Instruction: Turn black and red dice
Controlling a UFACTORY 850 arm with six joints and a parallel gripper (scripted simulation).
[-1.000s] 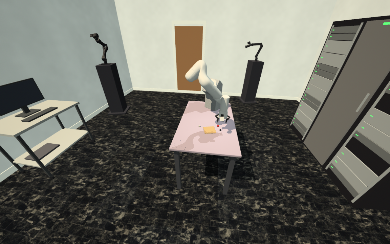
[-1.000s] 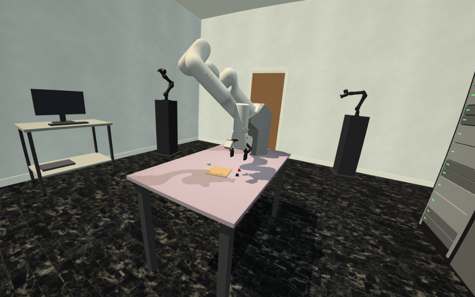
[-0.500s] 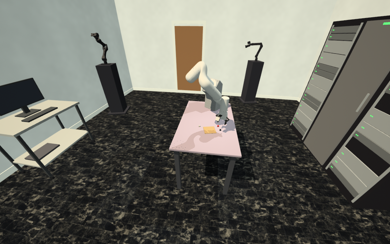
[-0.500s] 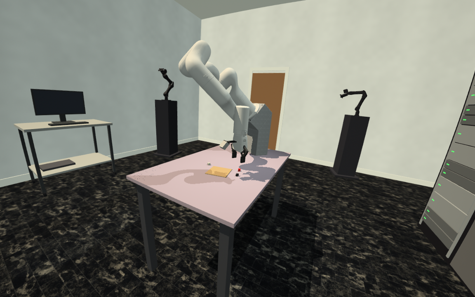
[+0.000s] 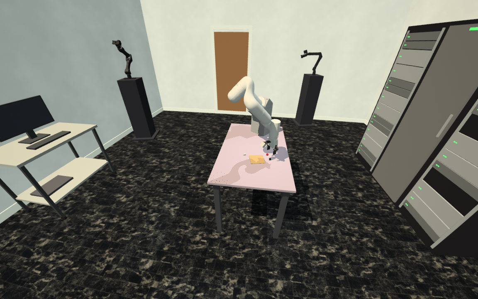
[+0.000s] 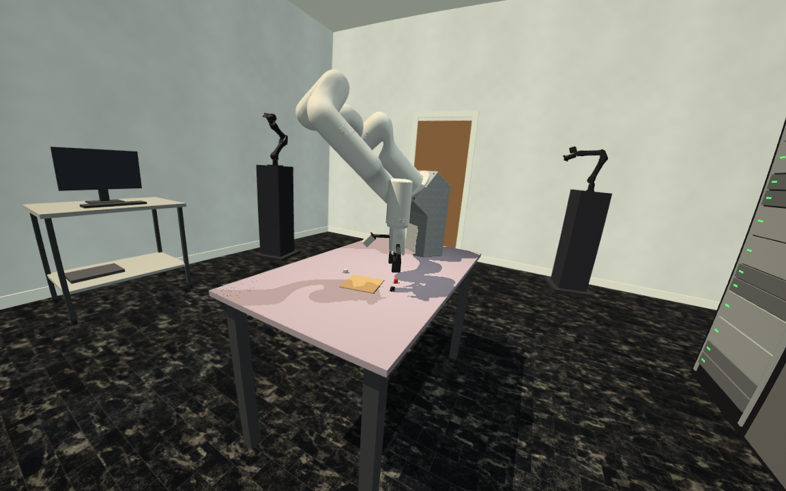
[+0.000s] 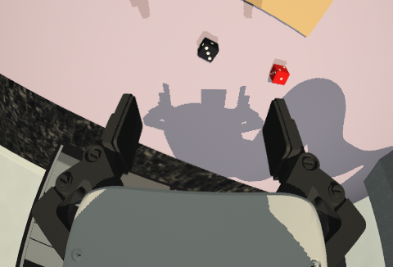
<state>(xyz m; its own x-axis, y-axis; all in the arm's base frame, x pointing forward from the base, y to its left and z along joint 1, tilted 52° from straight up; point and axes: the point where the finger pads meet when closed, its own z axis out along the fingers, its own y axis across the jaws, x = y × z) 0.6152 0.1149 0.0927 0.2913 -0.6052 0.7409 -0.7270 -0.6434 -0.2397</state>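
The black die is 10 cm below my hand and 1 cm behind it. Also, from my hand: mat 13 cm to the right, 10 cm below, 2 cm behind; then red die 10 cm below, 9 cm behind, 1 cm to the right; then white die 24 cm to the right, 11 cm behind, 10 cm below.
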